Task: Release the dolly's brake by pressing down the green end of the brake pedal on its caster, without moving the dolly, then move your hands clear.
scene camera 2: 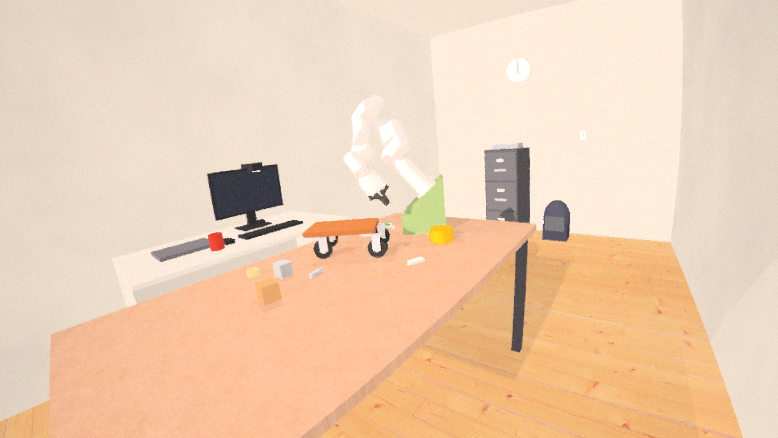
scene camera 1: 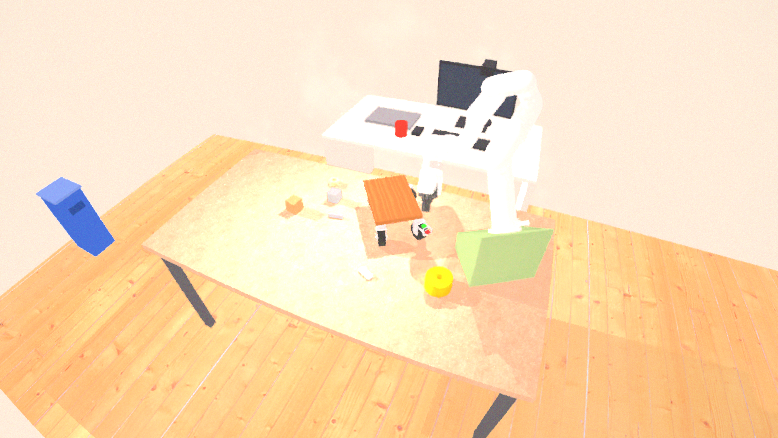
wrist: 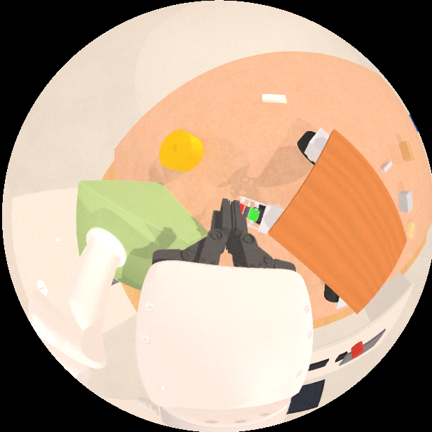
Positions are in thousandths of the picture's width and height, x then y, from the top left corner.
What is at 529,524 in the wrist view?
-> The gripper.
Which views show the dolly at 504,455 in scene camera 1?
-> Scene camera 2, scene camera 1 and the wrist view: all of them.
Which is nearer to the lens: the dolly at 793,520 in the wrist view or the yellow cylinder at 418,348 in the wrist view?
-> The dolly.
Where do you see a dolly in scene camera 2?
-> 421,531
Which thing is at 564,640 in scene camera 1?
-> A yellow cylinder.
